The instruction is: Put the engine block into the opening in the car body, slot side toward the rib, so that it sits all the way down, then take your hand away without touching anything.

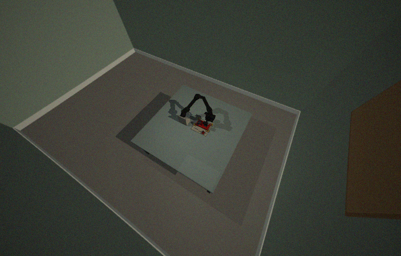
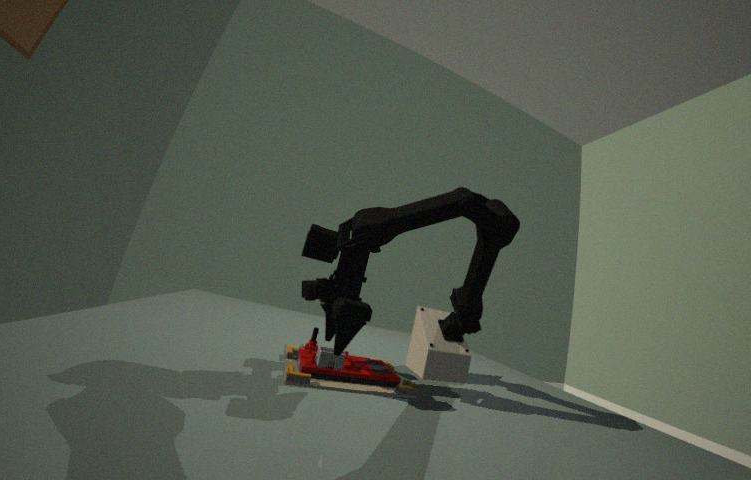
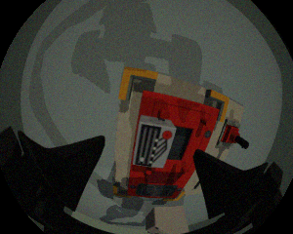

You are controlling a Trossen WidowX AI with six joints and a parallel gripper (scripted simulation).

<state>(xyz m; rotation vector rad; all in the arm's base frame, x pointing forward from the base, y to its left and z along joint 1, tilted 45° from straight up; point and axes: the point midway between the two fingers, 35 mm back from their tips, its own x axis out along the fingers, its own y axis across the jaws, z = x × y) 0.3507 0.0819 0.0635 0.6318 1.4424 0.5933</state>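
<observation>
My gripper tip is 20 mm above the grey engine block.
</observation>
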